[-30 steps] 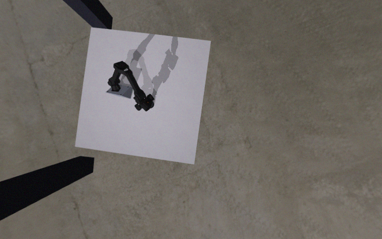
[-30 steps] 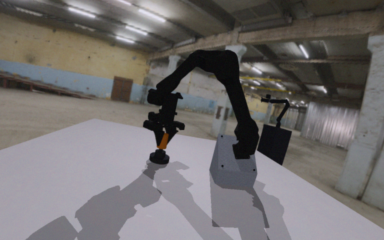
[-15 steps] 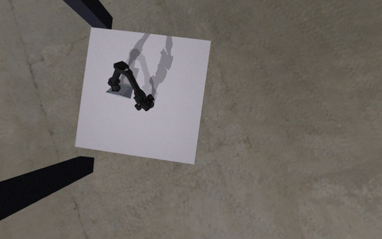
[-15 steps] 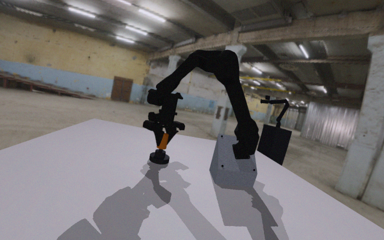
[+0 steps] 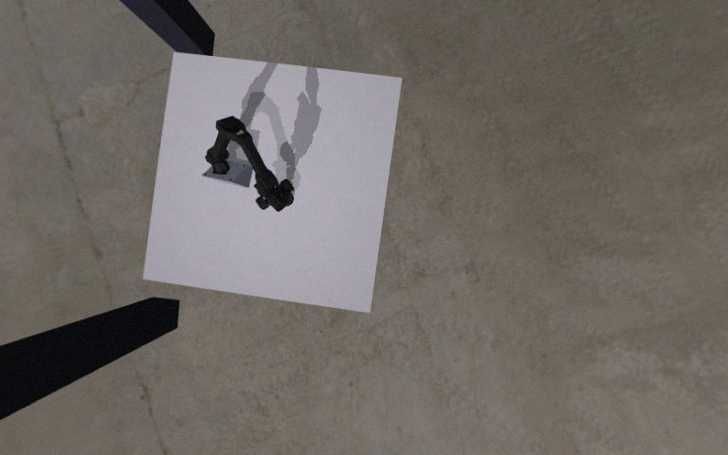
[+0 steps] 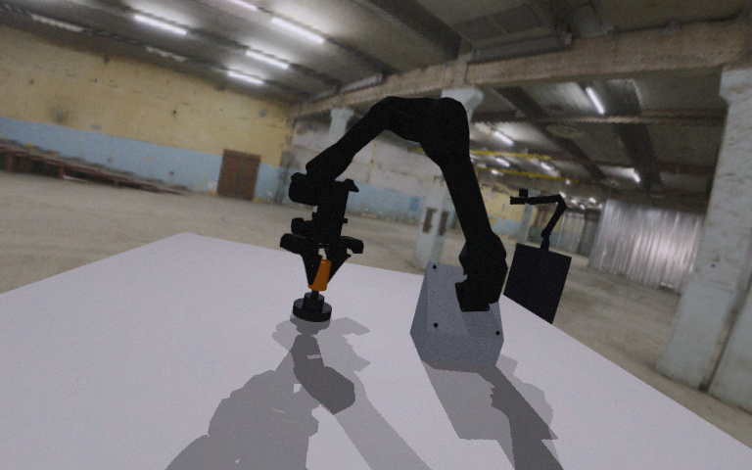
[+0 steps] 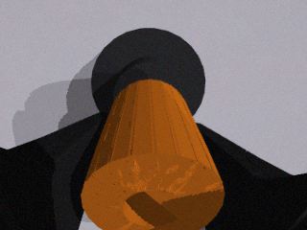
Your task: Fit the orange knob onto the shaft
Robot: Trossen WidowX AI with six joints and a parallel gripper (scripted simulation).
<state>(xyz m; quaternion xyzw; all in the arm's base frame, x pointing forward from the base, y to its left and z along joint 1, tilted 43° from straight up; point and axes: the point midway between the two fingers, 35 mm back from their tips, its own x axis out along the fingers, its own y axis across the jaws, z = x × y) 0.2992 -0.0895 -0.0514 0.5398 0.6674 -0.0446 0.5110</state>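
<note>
My gripper tip is 20 mm below the orange knob. Also, from my gripper tip: dark round pedestal 40 mm below.
</note>
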